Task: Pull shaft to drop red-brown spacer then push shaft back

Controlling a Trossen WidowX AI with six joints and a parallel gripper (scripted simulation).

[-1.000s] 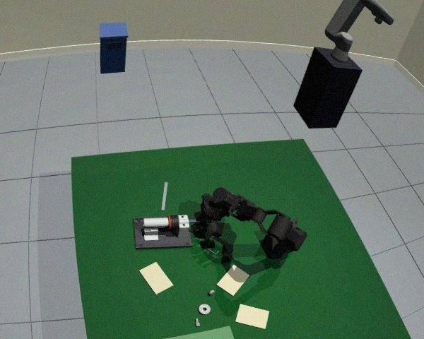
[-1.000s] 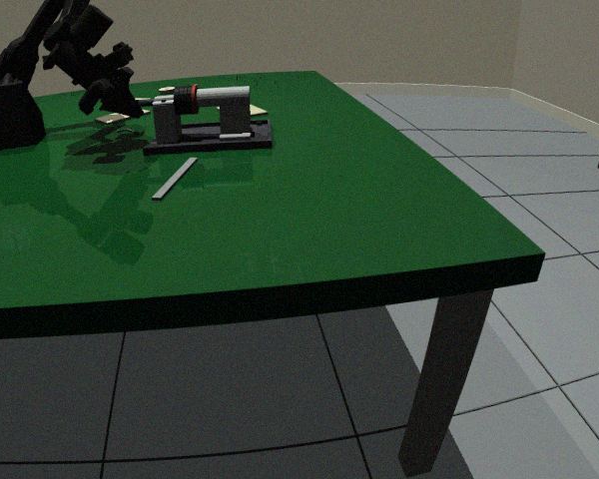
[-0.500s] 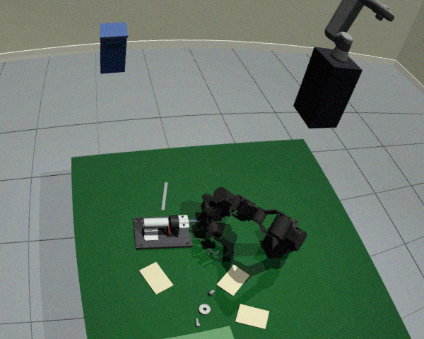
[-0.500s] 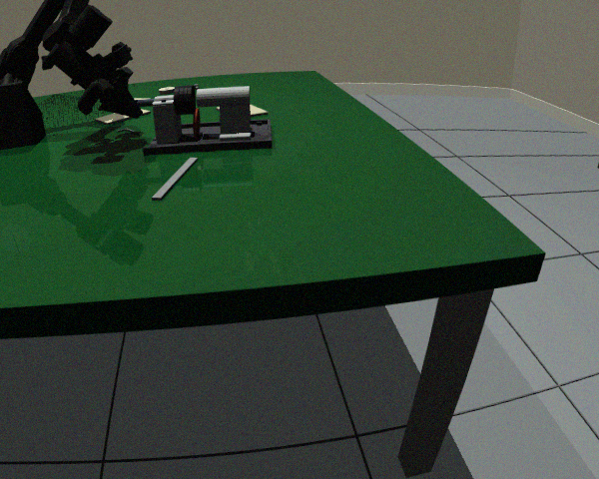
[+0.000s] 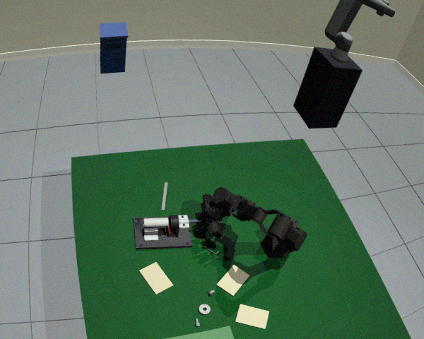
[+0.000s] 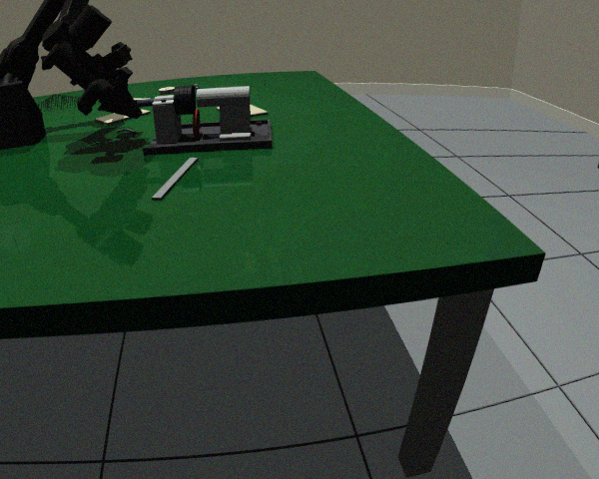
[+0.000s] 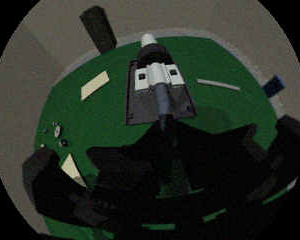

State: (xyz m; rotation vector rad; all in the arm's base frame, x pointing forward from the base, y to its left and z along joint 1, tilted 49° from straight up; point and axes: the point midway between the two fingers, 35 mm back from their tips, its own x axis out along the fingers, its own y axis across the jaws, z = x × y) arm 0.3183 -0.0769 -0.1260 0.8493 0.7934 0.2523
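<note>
My gripper tip is now 10 cm short of the black spacer, 2 cm below it and 1 cm to the left of it. The rest, counted from my gripper tip: grey bar (20 cm to the right, 8 cm ahead, 5 cm below); nut (29 cm to the left, 4 cm below, 1 cm ahead); red-brown spacer (11 cm ahead, 2 cm below, 1 cm to the right).
</note>
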